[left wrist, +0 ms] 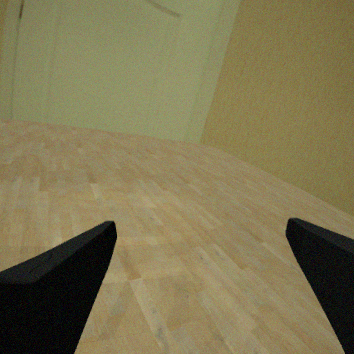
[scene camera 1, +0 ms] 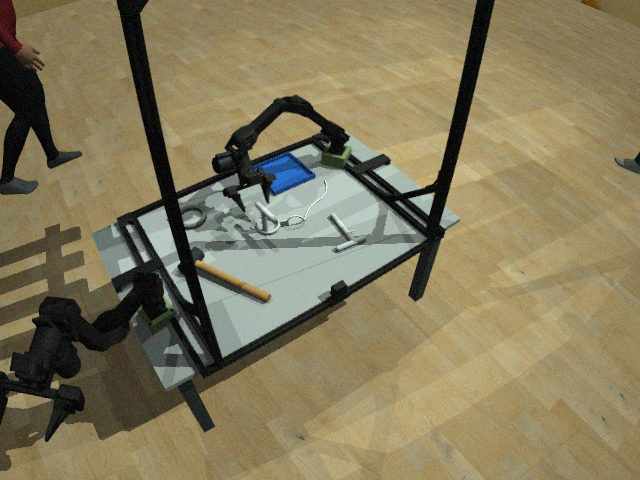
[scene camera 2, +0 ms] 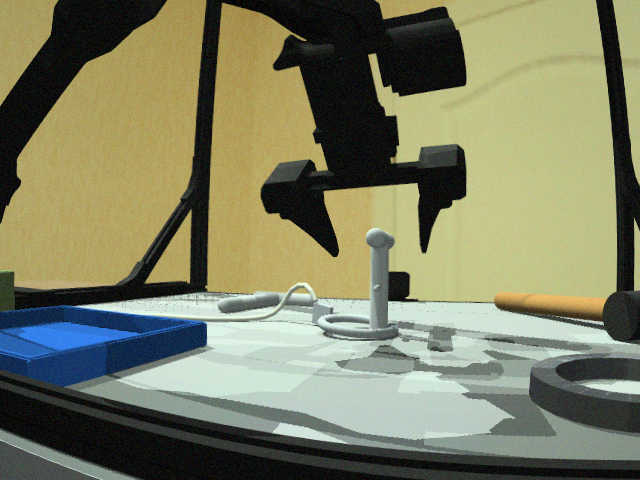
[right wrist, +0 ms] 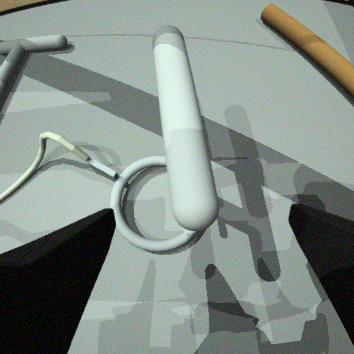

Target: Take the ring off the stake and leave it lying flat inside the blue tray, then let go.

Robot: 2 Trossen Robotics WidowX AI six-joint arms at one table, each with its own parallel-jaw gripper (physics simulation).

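Places are measured from the left arm's base along level axes (x right, y ahead, z up), in metres.
Where they show: left gripper, fingertip midpoint: (left wrist: 201,228) (scene camera 1: 20,436); right gripper, fingertip midpoint: (scene camera 1: 256,208) (scene camera 2: 379,252) (right wrist: 201,214); left arm's base, origin of the base link: (scene camera 1: 154,308); right arm's base, origin of the base link: (scene camera 1: 336,150).
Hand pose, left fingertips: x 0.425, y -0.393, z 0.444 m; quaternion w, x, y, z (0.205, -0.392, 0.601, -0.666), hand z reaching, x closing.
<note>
Each offset is from my left fingertips to the centre of the thing. "spot": to the spot under its first point.
A pale grey ring @(dx -0.493, dy +0.918, dz -0.472 m) (scene camera 1: 268,231) (scene camera 2: 356,334) (right wrist: 150,245) lies flat on the table around the foot of the upright pale T-shaped stake @(dx -0.477, dy +0.884, dz -0.456 m) (scene camera 1: 264,209) (scene camera 2: 378,279) (right wrist: 182,125), whose post stands toward the ring's right side in scene camera 2. My right gripper (scene camera 1: 256,206) (scene camera 2: 379,253) (right wrist: 201,214) is open and empty above the ring, its fingers apart on either side of the crossbar's near end in the right wrist view. The blue tray @(dx -0.704, dy +1.135, dz -0.471 m) (scene camera 1: 294,183) (scene camera 2: 155,347) stands near the right arm's base, with no ring in it. My left gripper (scene camera 1: 23,431) (left wrist: 201,228) is open and empty, off the table.
A pale cable @(spot: dx -0.477, dy +1.092, dz -0.479 m) (scene camera 1: 312,206) (scene camera 2: 237,319) (right wrist: 35,167) ends at the ring. Another T-shaped piece @(dx -0.314, dy +1.083, dz -0.472 m) (scene camera 1: 341,227) (scene camera 2: 248,300) lies flat. A thick dark grey ring @(dx -0.731, dy +0.712, dz -0.475 m) (scene camera 2: 584,408) lies apart, toward the left arm's end. A mallet with an orange handle @(dx -0.396, dy +0.644, dz -0.462 m) (scene camera 1: 235,283) (right wrist: 315,42) lies nearby. Black frame posts surround the table.
</note>
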